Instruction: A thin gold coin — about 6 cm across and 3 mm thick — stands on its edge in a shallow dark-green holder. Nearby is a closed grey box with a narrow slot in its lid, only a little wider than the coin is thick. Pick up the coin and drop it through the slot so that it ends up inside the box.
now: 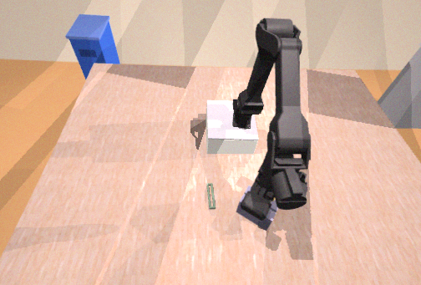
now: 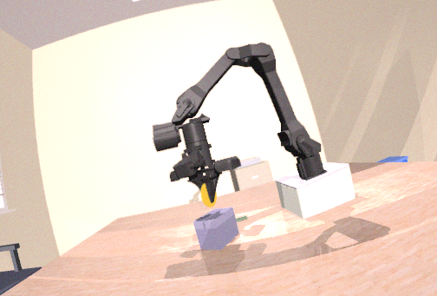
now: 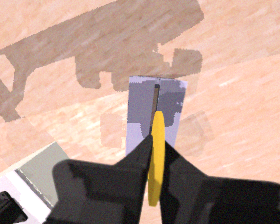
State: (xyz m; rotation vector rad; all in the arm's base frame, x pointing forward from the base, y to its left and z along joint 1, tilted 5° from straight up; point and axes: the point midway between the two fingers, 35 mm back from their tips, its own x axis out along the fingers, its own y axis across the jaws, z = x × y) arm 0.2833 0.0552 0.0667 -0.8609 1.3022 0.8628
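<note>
The gold coin is 20 mm above my gripper tip.
</note>
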